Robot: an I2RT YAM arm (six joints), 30 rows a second.
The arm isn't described. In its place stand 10 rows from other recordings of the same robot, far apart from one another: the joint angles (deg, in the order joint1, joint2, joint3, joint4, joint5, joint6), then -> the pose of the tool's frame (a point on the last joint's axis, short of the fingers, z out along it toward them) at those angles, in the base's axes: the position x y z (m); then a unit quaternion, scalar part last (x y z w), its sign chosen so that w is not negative.
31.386, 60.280, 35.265, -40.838, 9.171, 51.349 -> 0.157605 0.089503 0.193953 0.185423 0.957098 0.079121 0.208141
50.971, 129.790, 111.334, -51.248, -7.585, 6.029 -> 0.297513 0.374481 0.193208 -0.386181 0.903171 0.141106 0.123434
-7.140, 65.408, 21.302, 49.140, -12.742, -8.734 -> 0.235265 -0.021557 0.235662 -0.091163 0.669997 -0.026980 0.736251
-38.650, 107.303, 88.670, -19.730, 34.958, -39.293 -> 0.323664 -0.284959 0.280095 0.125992 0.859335 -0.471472 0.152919
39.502, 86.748, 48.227, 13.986, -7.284, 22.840 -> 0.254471 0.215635 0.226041 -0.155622 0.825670 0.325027 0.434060
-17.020, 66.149, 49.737, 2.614, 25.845, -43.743 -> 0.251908 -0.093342 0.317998 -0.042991 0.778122 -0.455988 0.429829
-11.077, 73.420, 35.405, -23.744, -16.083, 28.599 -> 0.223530 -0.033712 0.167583 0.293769 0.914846 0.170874 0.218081
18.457, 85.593, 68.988, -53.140, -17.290, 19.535 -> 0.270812 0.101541 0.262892 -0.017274 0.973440 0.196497 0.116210
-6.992, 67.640, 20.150, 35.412, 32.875, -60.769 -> 0.226876 -0.047293 0.195851 -0.178597 0.745634 -0.518870 0.378030
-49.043, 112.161, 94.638, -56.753, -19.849, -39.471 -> 0.271593 -0.294466 0.237986 0.057920 0.974342 0.028247 0.215652
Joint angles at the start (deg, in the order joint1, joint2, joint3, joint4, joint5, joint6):
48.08, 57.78, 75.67, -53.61, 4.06, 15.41
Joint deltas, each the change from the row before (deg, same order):
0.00, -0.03, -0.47, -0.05, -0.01, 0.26
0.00, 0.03, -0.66, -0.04, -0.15, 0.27
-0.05, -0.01, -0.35, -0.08, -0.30, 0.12
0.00, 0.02, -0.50, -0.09, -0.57, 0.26
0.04, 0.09, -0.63, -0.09, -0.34, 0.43
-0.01, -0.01, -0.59, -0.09, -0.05, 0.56
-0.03, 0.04, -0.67, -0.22, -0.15, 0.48
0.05, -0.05, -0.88, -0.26, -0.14, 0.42
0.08, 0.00, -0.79, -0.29, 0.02, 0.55
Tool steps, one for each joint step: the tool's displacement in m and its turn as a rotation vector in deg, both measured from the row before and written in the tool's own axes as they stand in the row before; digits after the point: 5 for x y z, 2 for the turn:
0.00179, -0.00036, 0.00172, 0.12, 0.47, 0.23
0.00244, -0.00038, 0.00283, 0.05, 0.74, 0.22
0.00140, -0.00028, 0.00137, -0.13, 0.48, 0.12
0.00202, -0.00007, 0.00213, -0.38, 0.74, 0.22
0.00243, -0.00019, 0.00304, -0.13, 0.88, 0.36
0.00224, -0.00056, 0.00233, 0.16, 0.65, 0.54
0.00271, -0.00071, 0.00293, 0.16, 0.92, 0.46
0.00364, -0.00075, 0.00328, 0.17, 1.09, 0.34
0.00332, -0.00069, 0.00319, 0.30, 1.03, 0.45

